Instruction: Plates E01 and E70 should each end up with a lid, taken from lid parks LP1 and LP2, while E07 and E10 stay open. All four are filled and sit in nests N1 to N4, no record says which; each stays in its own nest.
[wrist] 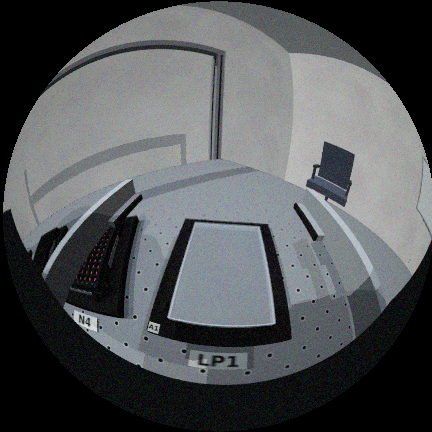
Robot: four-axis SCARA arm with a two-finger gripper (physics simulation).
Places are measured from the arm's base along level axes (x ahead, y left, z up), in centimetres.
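Pixels of known places: gripper, fingertip midpoint: [216, 189].
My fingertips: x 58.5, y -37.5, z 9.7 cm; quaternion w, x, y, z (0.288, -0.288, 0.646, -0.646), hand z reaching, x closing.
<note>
Behind a point stands the place of what it marks.
A pale, flat lid [225, 275] @(x 54.9, y -36.0, z 3.1 cm) with a bright thin rim lies in the black frame of lid park LP1 [220, 334] @(x 50.9, y -32.2, z 2.3 cm), at the middle of the wrist view. My gripper [216, 189] @(x 58.5, y -37.5, z 9.7 cm) is open, its two fingers wide apart to the left and right of the lid, with nothing between them. A dark plate with reddish wells [93, 262] @(x 62.9, y -23.7, z 3.8 cm) sits in nest N4 [122, 300] @(x 58.2, y -25.7, z 1.7 cm) at the left. My left finger hides part of it, and its plate code is not readable. Plates E01, E70, E07 and E10 cannot be told apart here, and LP2 does not show.
The LP1 label [218, 360] @(x 48.9, y -30.5, z 1.5 cm) lies in front of the park and the N4 label [85, 321] @(x 57.2, y -19.0, z 1.5 cm) in front of that nest. More black nest parts [46, 245] @(x 73.1, y -8.4, z 3.7 cm) show at the far left, beyond the left finger. A dark blue chair [336, 165] stands at the back right.
</note>
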